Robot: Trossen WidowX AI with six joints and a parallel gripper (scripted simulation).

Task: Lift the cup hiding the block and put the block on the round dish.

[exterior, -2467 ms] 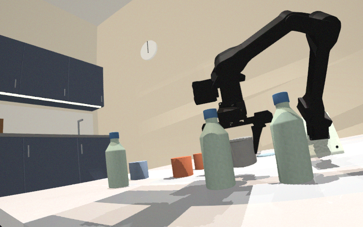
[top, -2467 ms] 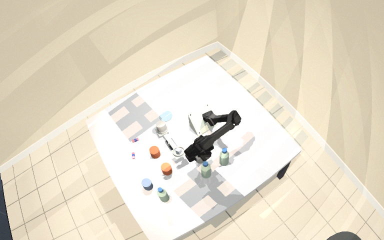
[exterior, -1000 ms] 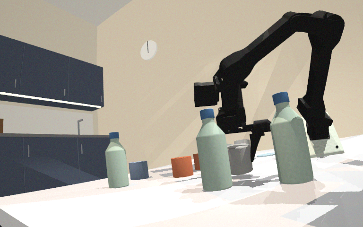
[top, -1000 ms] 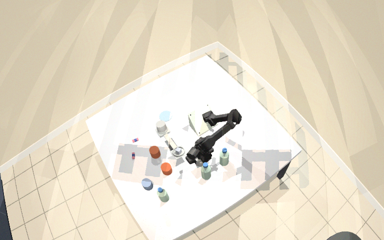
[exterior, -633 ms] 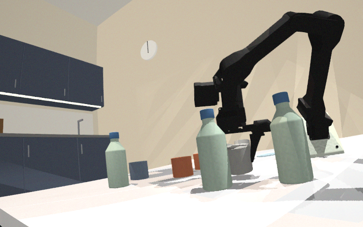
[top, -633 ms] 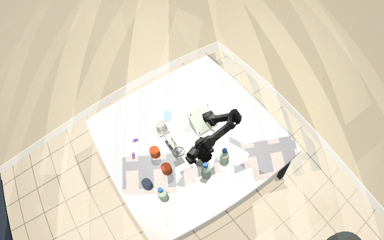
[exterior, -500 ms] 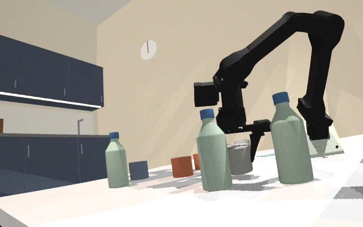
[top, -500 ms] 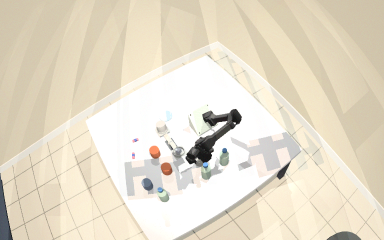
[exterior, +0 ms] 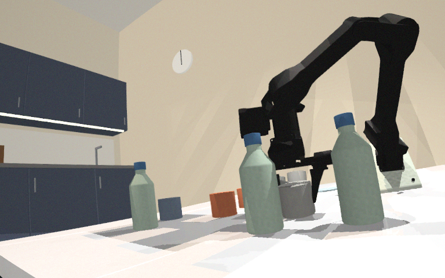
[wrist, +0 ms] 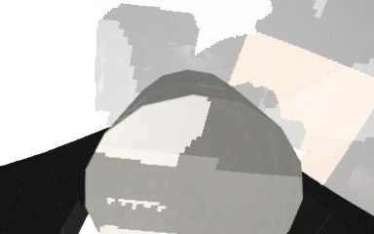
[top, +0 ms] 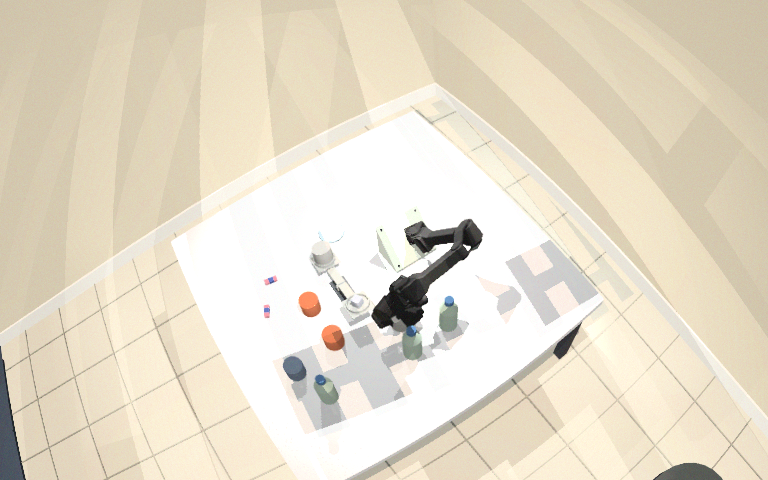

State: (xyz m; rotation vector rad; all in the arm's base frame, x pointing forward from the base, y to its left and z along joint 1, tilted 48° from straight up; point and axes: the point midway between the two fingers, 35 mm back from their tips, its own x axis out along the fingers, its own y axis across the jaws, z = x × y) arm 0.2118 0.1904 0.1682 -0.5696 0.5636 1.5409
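Right now my gripper tip is 100 mm short of the grey block, 110 mm to the left of it and 60 mm below it. The rest, counted from my gripper tip: blue cup (420 mm ahead, 10 mm above); balance (100 mm ahead, 230 mm to the right, 10 mm above); grey cup (100 mm ahead, 390 mm to the right, 40 mm above).
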